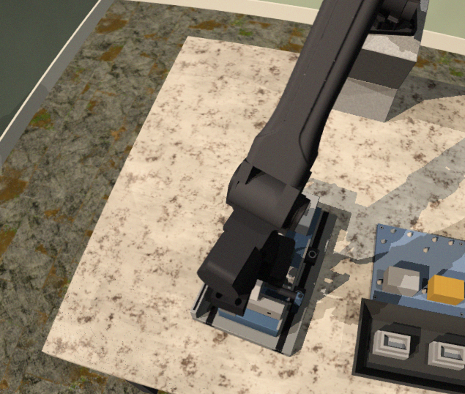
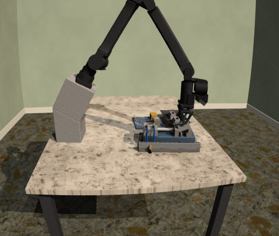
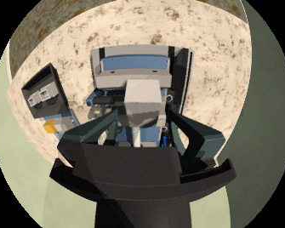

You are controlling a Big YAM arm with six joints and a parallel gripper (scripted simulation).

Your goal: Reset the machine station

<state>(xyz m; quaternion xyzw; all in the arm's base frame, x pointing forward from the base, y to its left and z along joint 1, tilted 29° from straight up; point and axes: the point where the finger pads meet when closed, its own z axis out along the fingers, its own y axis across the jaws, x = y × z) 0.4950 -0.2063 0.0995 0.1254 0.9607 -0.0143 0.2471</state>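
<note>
The fixed jaw is 60 mm below my hand, 30 mm ahead of it and 10 mm to the left of it. Round my hand: hosed end block (160 mm behind, 60 mm to the left, 60 mm below); infeed plate (330 mm to the left, 130 mm below, 80 mm behind); dark rail (100 mm below, 90 mm behind, 60 mm to the right).
</note>
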